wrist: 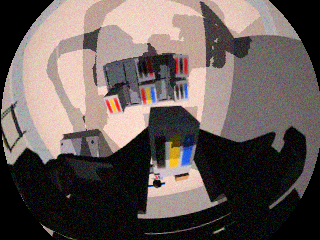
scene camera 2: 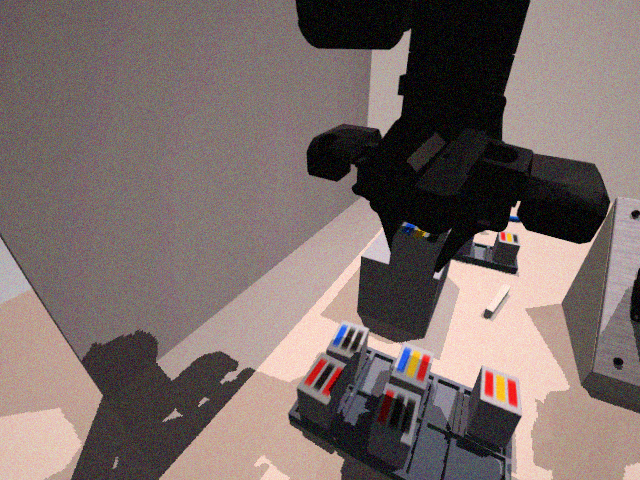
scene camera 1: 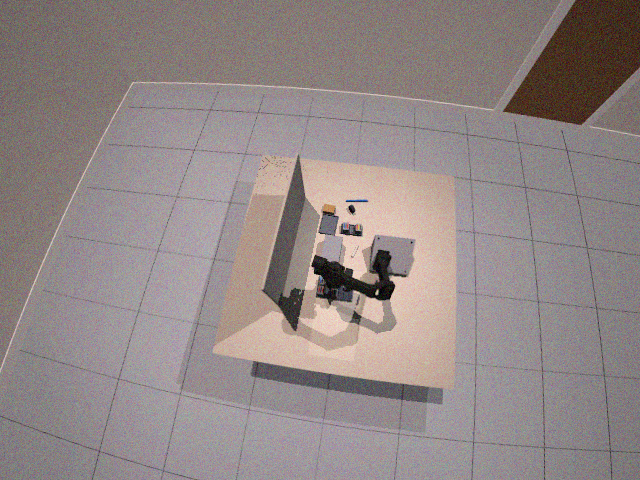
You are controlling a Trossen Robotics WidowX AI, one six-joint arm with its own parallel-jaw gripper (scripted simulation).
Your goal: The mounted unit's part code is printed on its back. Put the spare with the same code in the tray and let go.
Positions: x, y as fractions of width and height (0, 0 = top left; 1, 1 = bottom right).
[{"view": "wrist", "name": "gripper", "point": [0.52, 0.54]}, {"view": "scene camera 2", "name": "gripper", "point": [0.65, 0.55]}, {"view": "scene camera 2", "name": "grey wall panel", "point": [0.25, 0.33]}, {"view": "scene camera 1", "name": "grey wall panel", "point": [0.43, 0.58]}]
